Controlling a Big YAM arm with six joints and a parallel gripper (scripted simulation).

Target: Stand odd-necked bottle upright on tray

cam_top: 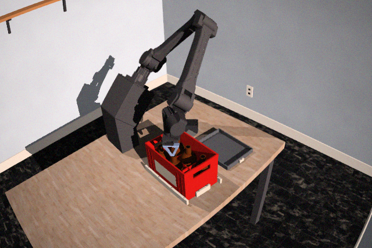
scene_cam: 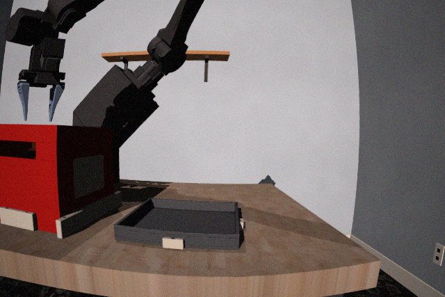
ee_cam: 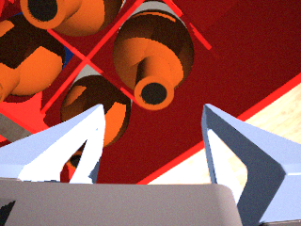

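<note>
My hand is 40 mm to the right of the red crate and 110 mm above it. Round my hand: dark grey tray: 20 mm ahead, 320 mm to the left, 180 mm below.
</note>
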